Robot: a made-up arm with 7 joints. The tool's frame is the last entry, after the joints. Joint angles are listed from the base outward.
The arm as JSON. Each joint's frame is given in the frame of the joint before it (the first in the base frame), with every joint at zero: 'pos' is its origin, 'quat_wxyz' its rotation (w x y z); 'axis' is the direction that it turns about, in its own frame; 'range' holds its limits. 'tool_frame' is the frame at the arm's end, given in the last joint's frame.
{
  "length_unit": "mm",
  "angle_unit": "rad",
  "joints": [
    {
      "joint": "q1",
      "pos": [
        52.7,
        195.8,
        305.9
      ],
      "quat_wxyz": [
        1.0,
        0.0,
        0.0,
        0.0
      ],
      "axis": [
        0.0,
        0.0,
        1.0
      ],
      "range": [
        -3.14,
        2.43
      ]
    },
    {
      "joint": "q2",
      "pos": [
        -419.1,
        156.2,
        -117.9
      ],
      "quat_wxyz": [
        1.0,
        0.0,
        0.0,
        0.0
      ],
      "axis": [
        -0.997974,
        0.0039,
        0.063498
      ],
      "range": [
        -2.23,
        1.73
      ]
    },
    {
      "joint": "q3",
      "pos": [
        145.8,
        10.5,
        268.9
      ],
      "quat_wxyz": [
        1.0,
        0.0,
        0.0,
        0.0
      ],
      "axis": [
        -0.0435,
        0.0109,
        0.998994
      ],
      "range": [
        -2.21,
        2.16
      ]
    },
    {
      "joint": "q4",
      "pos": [
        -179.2,
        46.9,
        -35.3
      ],
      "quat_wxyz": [
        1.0,
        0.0,
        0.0,
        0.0
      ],
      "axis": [
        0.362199,
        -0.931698,
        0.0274
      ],
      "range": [
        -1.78,
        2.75
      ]
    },
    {
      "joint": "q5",
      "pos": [
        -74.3,
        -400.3,
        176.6
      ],
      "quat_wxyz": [
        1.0,
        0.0,
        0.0,
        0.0
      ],
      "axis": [
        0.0,
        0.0,
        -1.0
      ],
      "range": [
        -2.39,
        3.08
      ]
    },
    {
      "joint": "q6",
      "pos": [
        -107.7,
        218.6,
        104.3
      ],
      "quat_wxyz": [
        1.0,
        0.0,
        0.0,
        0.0
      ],
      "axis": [
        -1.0,
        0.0,
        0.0
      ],
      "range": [
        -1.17,
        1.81
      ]
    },
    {
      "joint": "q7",
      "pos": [
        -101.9,
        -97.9,
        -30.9
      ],
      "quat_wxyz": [
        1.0,
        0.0,
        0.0,
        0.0
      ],
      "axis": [
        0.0,
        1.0,
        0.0
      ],
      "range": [
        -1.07,
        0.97
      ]
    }
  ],
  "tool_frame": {
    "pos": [
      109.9,
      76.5,
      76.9
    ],
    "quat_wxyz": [
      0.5,
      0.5,
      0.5,
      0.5
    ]
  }
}
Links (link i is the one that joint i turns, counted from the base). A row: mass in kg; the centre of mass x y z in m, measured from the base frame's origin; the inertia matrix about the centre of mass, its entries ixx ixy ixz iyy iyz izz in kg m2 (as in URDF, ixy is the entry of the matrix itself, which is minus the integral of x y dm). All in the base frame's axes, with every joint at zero. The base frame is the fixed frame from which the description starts. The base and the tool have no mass.
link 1: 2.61; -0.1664 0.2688 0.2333; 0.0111 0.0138 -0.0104 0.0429 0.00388 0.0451
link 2: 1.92; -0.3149 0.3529 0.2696; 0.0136 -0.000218 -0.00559 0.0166 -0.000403 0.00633
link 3: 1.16; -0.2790 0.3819 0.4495; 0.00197 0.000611 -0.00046 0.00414 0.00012 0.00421
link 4: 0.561; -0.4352 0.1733 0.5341; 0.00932 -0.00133 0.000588 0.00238 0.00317 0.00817
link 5: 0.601; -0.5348 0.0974 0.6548; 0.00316 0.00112 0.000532 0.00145 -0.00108 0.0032
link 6: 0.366; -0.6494 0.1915 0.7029; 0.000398 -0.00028 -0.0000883 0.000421 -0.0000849 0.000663
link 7: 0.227; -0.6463 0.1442 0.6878; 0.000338 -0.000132 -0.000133 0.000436 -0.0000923 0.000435
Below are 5 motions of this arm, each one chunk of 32 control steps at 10 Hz.
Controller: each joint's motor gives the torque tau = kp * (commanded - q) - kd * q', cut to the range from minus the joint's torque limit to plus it. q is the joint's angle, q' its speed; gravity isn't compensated. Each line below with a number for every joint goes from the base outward.
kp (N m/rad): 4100 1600 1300 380 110 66 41
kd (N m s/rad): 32 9.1 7.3 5.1 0.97 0.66 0.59
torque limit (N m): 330 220 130 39 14 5.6 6.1
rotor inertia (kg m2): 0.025 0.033 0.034 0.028 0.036 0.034 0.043
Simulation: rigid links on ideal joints. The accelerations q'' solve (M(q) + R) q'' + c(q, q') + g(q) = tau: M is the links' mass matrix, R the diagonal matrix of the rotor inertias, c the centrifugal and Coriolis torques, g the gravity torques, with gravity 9.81 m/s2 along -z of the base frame. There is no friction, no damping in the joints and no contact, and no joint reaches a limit. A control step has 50 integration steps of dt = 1/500 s. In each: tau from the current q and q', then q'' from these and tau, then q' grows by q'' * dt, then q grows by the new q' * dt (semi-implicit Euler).
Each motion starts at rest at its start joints. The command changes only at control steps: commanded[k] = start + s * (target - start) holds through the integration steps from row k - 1 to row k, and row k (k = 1, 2, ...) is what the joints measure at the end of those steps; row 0 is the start. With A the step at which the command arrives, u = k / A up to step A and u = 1 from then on. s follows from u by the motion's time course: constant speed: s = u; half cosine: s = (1 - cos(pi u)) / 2; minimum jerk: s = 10 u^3 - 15 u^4 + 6 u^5; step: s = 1 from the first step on.
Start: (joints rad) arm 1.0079 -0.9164 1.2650 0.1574 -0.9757 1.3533 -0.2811
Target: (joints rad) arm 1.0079 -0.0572 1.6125 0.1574 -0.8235 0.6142 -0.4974
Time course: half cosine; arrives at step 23
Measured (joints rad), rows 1 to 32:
1: 1.0079 -0.9254 1.2640 0.1809 -0.9824 1.3517 -0.2849
2: 1.0082 -0.9048 1.2713 0.1619 -0.9800 1.3361 -0.2879
3: 1.0081 -0.8870 1.2785 0.1634 -0.9782 1.3177 -0.2920
4: 1.0083 -0.8583 1.2901 0.1614 -0.9768 1.2916 -0.3011
5: 1.0083 -0.8224 1.3041 0.1547 -0.9709 1.2601 -0.3080
6: 1.0084 -0.7827 1.3203 0.1561 -0.9672 1.2235 -0.3198
7: 1.0083 -0.7350 1.3391 0.1504 -0.9598 1.1822 -0.3305
8: 1.0084 -0.6850 1.3594 0.1506 -0.9531 1.1373 -0.3437
9: 1.0084 -0.6300 1.3814 0.1477 -0.9449 1.0894 -0.3570
10: 1.0084 -0.5733 1.4042 0.1469 -0.9361 1.0396 -0.3712
11: 1.0084 -0.5148 1.4278 0.1460 -0.9270 0.9885 -0.3858
12: 1.0084 -0.4559 1.4516 0.1455 -0.9172 0.9375 -0.4003
13: 1.0084 -0.3977 1.4751 0.1458 -0.9073 0.8871 -0.4147
14: 1.0084 -0.3413 1.4979 0.1462 -0.8971 0.8386 -0.4286
15: 1.0084 -0.2877 1.5196 0.1475 -0.8871 0.7928 -0.4418
16: 1.0084 -0.2379 1.5398 0.1490 -0.8770 0.7506 -0.4540
17: 1.0084 -0.1929 1.5580 0.1511 -0.8674 0.7126 -0.4650
18: 1.0084 -0.1535 1.5741 0.1536 -0.8582 0.6798 -0.4747
19: 1.0083 -0.1204 1.5876 0.1565 -0.8496 0.6527 -0.4827
20: 1.0083 -0.0943 1.5982 0.1598 -0.8419 0.6317 -0.4891
21: 1.0082 -0.0756 1.6059 0.1634 -0.8352 0.6173 -0.4935
22: 1.0080 -0.0647 1.6104 0.1672 -0.8296 0.6098 -0.4961
23: 1.0079 -0.0619 1.6117 0.1712 -0.8252 0.6092 -0.4967
24: 1.0079 -0.0620 1.6119 0.1724 -0.8242 0.6108 -0.4966
25: 1.0079 -0.0618 1.6121 0.1720 -0.8242 0.6107 -0.4966
26: 1.0079 -0.0619 1.6120 0.1723 -0.8240 0.6106 -0.4966
27: 1.0079 -0.0618 1.6121 0.1721 -0.8241 0.6107 -0.4966
28: 1.0079 -0.0619 1.6120 0.1722 -0.8240 0.6107 -0.4966
29: 1.0079 -0.0618 1.6121 0.1722 -0.8241 0.6106 -0.4966
30: 1.0079 -0.0619 1.6120 0.1722 -0.8240 0.6107 -0.4966
31: 1.0079 -0.0619 1.6121 0.1722 -0.8241 0.6107 -0.4966
32: 1.0079 -0.0619 1.6120 0.1722 -0.8240 0.6107 -0.4966

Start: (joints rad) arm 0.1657 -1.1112 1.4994 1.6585 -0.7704 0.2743 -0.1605
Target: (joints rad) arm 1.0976 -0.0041 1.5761 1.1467 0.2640 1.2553 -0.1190
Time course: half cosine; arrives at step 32
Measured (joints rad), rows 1 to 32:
1: 0.1678 -1.1115 1.4966 1.6460 -0.7616 0.2845 -0.1637
2: 0.1746 -1.1044 1.4964 1.6448 -0.7568 0.2900 -0.1613
3: 0.1857 -1.0909 1.4960 1.6357 -0.7395 0.3040 -0.1616
4: 0.2011 -1.0727 1.4967 1.6271 -0.7233 0.3210 -0.1604
5: 0.2206 -1.0494 1.4971 1.6149 -0.6992 0.3430 -0.1595
6: 0.2440 -1.0216 1.4981 1.6014 -0.6734 0.3685 -0.1582
7: 0.2711 -0.9893 1.4991 1.5854 -0.6428 0.3981 -0.1569
8: 0.3016 -0.9531 1.5003 1.5678 -0.6097 0.4308 -0.1553
9: 0.3353 -0.9130 1.5017 1.5482 -0.5732 0.4667 -0.1535
10: 0.3717 -0.8695 1.5034 1.5272 -0.5344 0.5051 -0.1515
11: 0.4106 -0.8230 1.5055 1.5047 -0.4930 0.5458 -0.1494
12: 0.4516 -0.7738 1.5080 1.4811 -0.4496 0.5883 -0.1472
13: 0.4944 -0.7223 1.5111 1.4566 -0.4042 0.6323 -0.1448
14: 0.5385 -0.6690 1.5150 1.4316 -0.3572 0.6774 -0.1425
15: 0.5836 -0.6144 1.5196 1.4066 -0.3086 0.7234 -0.1401
16: 0.6293 -0.5592 1.5250 1.3818 -0.2589 0.7700 -0.1378
17: 0.6750 -0.5038 1.5310 1.3577 -0.2085 0.8169 -0.1356
18: 0.7204 -0.4490 1.5372 1.3345 -0.1580 0.8636 -0.1335
19: 0.7650 -0.3955 1.5433 1.3123 -0.1080 0.9098 -0.1316
20: 0.8083 -0.3437 1.5491 1.2913 -0.0593 0.9547 -0.1297
21: 0.8498 -0.2942 1.5544 1.2716 -0.0125 0.9980 -0.1279
22: 0.8892 -0.2475 1.5591 1.2530 0.0319 1.0390 -0.1263
23: 0.9261 -0.2040 1.5631 1.2358 0.0731 1.0774 -0.1247
24: 0.9601 -0.1641 1.5665 1.2199 0.1108 1.1127 -0.1233
25: 0.9908 -0.1281 1.5693 1.2056 0.1444 1.1446 -0.1221
26: 1.0182 -0.0963 1.5716 1.1930 0.1738 1.1729 -0.1210
27: 1.0418 -0.0690 1.5735 1.1822 0.1984 1.1972 -0.1201
28: 1.0614 -0.0466 1.5749 1.1733 0.2182 1.2173 -0.1194
29: 1.0770 -0.0291 1.5760 1.1664 0.2329 1.2331 -0.1189
30: 1.0883 -0.0167 1.5766 1.1618 0.2425 1.2443 -0.1187
31: 1.0952 -0.0096 1.5769 1.1595 0.2468 1.2510 -0.1186
32: 1.0976 -0.0078 1.5769 1.1595 0.2460 1.2530 -0.1188

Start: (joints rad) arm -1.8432 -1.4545 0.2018 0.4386 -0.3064 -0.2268 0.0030
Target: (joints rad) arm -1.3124 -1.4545 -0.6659 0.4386 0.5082 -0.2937 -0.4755
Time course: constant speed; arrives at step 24
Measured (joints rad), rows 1 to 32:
1: -1.8191 -1.4594 0.1702 0.4319 -0.2600 -0.2265 -0.0286
2: -1.7977 -1.4601 0.1339 0.4343 -0.2226 -0.2311 -0.0432
3: -1.7755 -1.4596 0.0973 0.4332 -0.1897 -0.2317 -0.0657
4: -1.7533 -1.4595 0.0608 0.4327 -0.1565 -0.2350 -0.0843
5: -1.7313 -1.4593 0.0244 0.4327 -0.1225 -0.2380 -0.1047
6: -1.7091 -1.4592 -0.0119 0.4322 -0.0882 -0.2404 -0.1244
7: -1.6870 -1.4591 -0.0481 0.4322 -0.0541 -0.2434 -0.1443
8: -1.6648 -1.4589 -0.0844 0.4318 -0.0195 -0.2460 -0.1641
9: -1.6427 -1.4588 -0.1207 0.4317 0.0147 -0.2488 -0.1840
10: -1.6206 -1.4587 -0.1570 0.4314 0.0494 -0.2516 -0.2038
11: -1.5984 -1.4586 -0.1932 0.4312 0.0839 -0.2544 -0.2237
12: -1.5763 -1.4585 -0.2294 0.4310 0.1185 -0.2573 -0.2435
13: -1.5542 -1.4584 -0.2657 0.4308 0.1531 -0.2601 -0.2633
14: -1.5320 -1.4584 -0.3019 0.4306 0.1878 -0.2630 -0.2831
15: -1.5099 -1.4584 -0.3381 0.4303 0.2225 -0.2659 -0.3030
16: -1.4878 -1.4584 -0.3742 0.4301 0.2572 -0.2688 -0.3228
17: -1.4656 -1.4584 -0.4104 0.4299 0.2918 -0.2718 -0.3426
18: -1.4435 -1.4585 -0.4465 0.4297 0.3264 -0.2747 -0.3625
19: -1.4214 -1.4586 -0.4826 0.4295 0.3609 -0.2777 -0.3823
20: -1.3992 -1.4587 -0.5187 0.4293 0.3952 -0.2808 -0.4021
21: -1.3771 -1.4590 -0.5547 0.4291 0.4295 -0.2838 -0.4220
22: -1.3549 -1.4592 -0.5906 0.4289 0.4635 -0.2869 -0.4419
23: -1.3328 -1.4595 -0.6265 0.4287 0.4974 -0.2900 -0.4618
24: -1.3106 -1.4599 -0.6623 0.4286 0.5311 -0.2931 -0.4817
25: -1.3125 -1.4561 -0.6661 0.4394 0.5026 -0.2957 -0.4693
26: -1.3117 -1.4604 -0.6613 0.4359 0.5239 -0.2935 -0.4756
27: -1.3129 -1.4611 -0.6599 0.4401 0.5109 -0.2938 -0.4730
28: -1.3122 -1.4613 -0.6600 0.4374 0.5175 -0.2942 -0.4744
29: -1.3125 -1.4607 -0.6606 0.4386 0.5134 -0.2944 -0.4736
30: -1.3123 -1.4608 -0.6606 0.4379 0.5162 -0.2941 -0.4740
31: -1.3125 -1.4607 -0.6606 0.4384 0.5146 -0.2942 -0.4737
32: -1.3124 -1.4608 -0.6605 0.4381 0.5155 -0.2942 -0.4739

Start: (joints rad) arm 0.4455 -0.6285 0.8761 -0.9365 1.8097 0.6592 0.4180
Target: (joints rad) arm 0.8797 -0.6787 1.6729 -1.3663 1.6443 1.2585 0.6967
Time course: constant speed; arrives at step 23
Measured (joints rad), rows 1 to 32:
1: 0.4620 -0.6325 0.9094 -0.9555 1.8087 0.6893 0.4364
2: 0.4810 -0.6341 0.9445 -0.9749 1.7967 0.7171 0.4456
3: 0.5001 -0.6365 0.9792 -0.9938 1.7901 0.7419 0.4591
4: 0.5191 -0.6387 1.0140 -1.0128 1.7817 0.7682 0.4705
5: 0.5381 -0.6409 1.0488 -1.0318 1.7734 0.7945 0.4829
6: 0.5572 -0.6432 1.0835 -1.0507 1.7656 0.8205 0.4949
7: 0.5762 -0.6454 1.1182 -1.0697 1.7574 0.8467 0.5070
8: 0.5952 -0.6476 1.1529 -1.0887 1.7495 0.8729 0.5191
9: 0.6142 -0.6498 1.1876 -1.1076 1.7414 0.8990 0.5312
10: 0.6332 -0.6520 1.2223 -1.1265 1.7335 0.9252 0.5433
11: 0.6521 -0.6542 1.2570 -1.1454 1.7256 0.9514 0.5553
12: 0.6711 -0.6564 1.2917 -1.1644 1.7177 0.9776 0.5674
13: 0.6901 -0.6586 1.3264 -1.1832 1.7098 1.0037 0.5795
14: 0.7090 -0.6607 1.3611 -1.2021 1.7019 1.0299 0.5916
15: 0.7280 -0.6629 1.3958 -1.2210 1.6941 1.0562 0.6037
16: 0.7469 -0.6651 1.4304 -1.2399 1.6863 1.0824 0.6158
17: 0.7659 -0.6673 1.4651 -1.2587 1.6785 1.1086 0.6279
18: 0.7848 -0.6695 1.4998 -1.2776 1.6707 1.1348 0.6400
19: 0.8038 -0.6716 1.5345 -1.2964 1.6629 1.1610 0.6520
20: 0.8227 -0.6738 1.5692 -1.3152 1.6551 1.1873 0.6641
21: 0.8416 -0.6760 1.6038 -1.3340 1.6474 1.2135 0.6762
22: 0.8605 -0.6782 1.6385 -1.3528 1.6397 1.2398 0.6883
23: 0.8794 -0.6803 1.6732 -1.3716 1.6320 1.2660 0.7004
24: 0.8796 -0.6816 1.6721 -1.3716 1.6450 1.2591 0.6947
25: 0.8798 -0.6824 1.6719 -1.3704 1.6421 1.2565 0.6974
26: 0.8797 -0.6821 1.6720 -1.3714 1.6426 1.2598 0.6960
27: 0.8797 -0.6821 1.6720 -1.3711 1.6423 1.2585 0.6968
28: 0.8797 -0.6821 1.6720 -1.3711 1.6425 1.2586 0.6963
29: 0.8797 -0.6821 1.6720 -1.3711 1.6425 1.2587 0.6966
30: 0.8797 -0.6821 1.6720 -1.3711 1.6424 1.2586 0.6964
31: 0.8797 -0.6821 1.6720 -1.3711 1.6425 1.2587 0.6965
32: 0.8797 -0.6821 1.6720 -1.3711 1.6424 1.2587 0.6965

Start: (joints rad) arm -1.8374 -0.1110 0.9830 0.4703 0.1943 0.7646 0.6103
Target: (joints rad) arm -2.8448 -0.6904 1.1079 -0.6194 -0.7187 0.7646 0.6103
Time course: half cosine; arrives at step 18
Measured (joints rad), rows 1 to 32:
1: -1.8447 -0.1236 0.9840 0.4805 0.1673 0.7579 0.6131
2: -1.8684 -0.1333 0.9859 0.4490 0.1695 0.7648 0.6118
3: -1.9057 -0.1571 0.9902 0.4126 0.1294 0.7648 0.6111
4: -1.9568 -0.1860 0.9958 0.3591 0.0919 0.7668 0.6121
5: -2.0192 -0.2223 1.0040 0.2924 0.0424 0.7689 0.6102
6: -2.0909 -0.2649 1.0144 0.2177 -0.0161 0.7699 0.6112
7: -2.1699 -0.3111 1.0266 0.1313 -0.0761 0.7721 0.6099
8: -2.2535 -0.3615 1.0398 0.0416 -0.1441 0.7723 0.6102
9: -2.3393 -0.4124 1.0533 -0.0542 -0.2122 0.7729 0.6096
10: -2.4247 -0.4638 1.0662 -0.1497 -0.2849 0.7719 0.6097
11: -2.5076 -0.5132 1.0774 -0.2436 -0.3575 0.7704 0.6097
12: -2.5858 -0.5591 1.0867 -0.3321 -0.4309 0.7685 0.6099
13: -2.6572 -0.6003 1.0940 -0.4118 -0.5013 0.7663 0.6103
14: -2.7197 -0.6353 1.0997 -0.4805 -0.5658 0.7646 0.6106
15: -2.7711 -0.6634 1.1041 -0.5354 -0.6215 0.7631 0.6110
16: -2.8096 -0.6838 1.1070 -0.5755 -0.6657 0.7620 0.6113
17: -2.8340 -0.6959 1.1084 -0.5995 -0.6972 0.7612 0.6116
18: -2.8434 -0.6994 1.1081 -0.6068 -0.7150 0.7605 0.6118
19: -2.8445 -0.6989 1.1073 -0.6060 -0.7199 0.7602 0.6120
20: -2.8448 -0.6987 1.1071 -0.6060 -0.7197 0.7602 0.6120
21: -2.8448 -0.6987 1.1071 -0.6060 -0.7202 0.7601 0.6120
22: -2.8448 -0.6987 1.1071 -0.6059 -0.7201 0.7601 0.6120
23: -2.8448 -0.6987 1.1071 -0.6060 -0.7201 0.7602 0.6120
24: -2.8448 -0.6987 1.1071 -0.6059 -0.7201 0.7601 0.6120
25: -2.8448 -0.6987 1.1071 -0.6060 -0.7201 0.7601 0.6120
26: -2.8448 -0.6987 1.1071 -0.6059 -0.7201 0.7601 0.6120
27: -2.8448 -0.6987 1.1071 -0.6060 -0.7201 0.7601 0.6120
28: -2.8448 -0.6987 1.1071 -0.6060 -0.7201 0.7601 0.6120
29: -2.8448 -0.6987 1.1071 -0.6059 -0.7201 0.7601 0.6120
30: -2.8448 -0.6987 1.1071 -0.6060 -0.7201 0.7601 0.6120
31: -2.8448 -0.6987 1.1071 -0.6060 -0.7201 0.7601 0.6120
32: -2.8448 -0.6987 1.1071 -0.6060 -0.7201 0.7601 0.6120

